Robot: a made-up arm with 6 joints.
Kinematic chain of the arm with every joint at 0, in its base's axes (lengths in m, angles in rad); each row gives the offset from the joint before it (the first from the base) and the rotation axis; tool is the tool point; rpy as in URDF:
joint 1: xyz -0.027 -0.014 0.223 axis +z
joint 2: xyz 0 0.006 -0.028 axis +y
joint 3: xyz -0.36 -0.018 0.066 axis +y
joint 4: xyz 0.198 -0.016 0.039 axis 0.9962 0 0.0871
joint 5: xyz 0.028 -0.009 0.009 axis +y
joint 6: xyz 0.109 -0.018 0.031 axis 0.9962 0 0.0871
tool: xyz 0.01 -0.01 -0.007 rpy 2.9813 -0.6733 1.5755
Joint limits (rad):
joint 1: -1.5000..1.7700
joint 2: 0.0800..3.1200
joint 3: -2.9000..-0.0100
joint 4: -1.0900..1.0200
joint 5: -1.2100..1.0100
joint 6: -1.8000..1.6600
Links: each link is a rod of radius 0.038 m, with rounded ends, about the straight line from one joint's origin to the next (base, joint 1, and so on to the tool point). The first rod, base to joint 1, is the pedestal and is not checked.
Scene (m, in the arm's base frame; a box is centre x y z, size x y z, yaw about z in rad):
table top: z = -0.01
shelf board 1: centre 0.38 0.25 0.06 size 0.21 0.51 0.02 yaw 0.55
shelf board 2: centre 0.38 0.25 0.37 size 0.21 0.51 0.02 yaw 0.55
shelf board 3: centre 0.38 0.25 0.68 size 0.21 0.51 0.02 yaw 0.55
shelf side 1: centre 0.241 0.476 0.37 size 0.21 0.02 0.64 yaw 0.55
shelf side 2: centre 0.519 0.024 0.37 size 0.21 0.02 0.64 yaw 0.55
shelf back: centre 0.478 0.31 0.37 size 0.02 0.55 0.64 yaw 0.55
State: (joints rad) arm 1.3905 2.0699 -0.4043 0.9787 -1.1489 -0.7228
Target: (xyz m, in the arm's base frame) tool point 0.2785 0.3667 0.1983
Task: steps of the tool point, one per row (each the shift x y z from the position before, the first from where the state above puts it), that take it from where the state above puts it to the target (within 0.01 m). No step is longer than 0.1 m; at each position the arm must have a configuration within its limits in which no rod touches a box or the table.
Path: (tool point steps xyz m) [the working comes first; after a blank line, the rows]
Joints at the target: 1.1873 2.3098 -1.0232 0.7482 -1.0742 -0.7236
Straight joint move there: clear.

1: 0.0286 0.0483 -0.0119
2: 0.0345 0.0424 -0.0074
3: 0.0390 0.0353 -0.0029

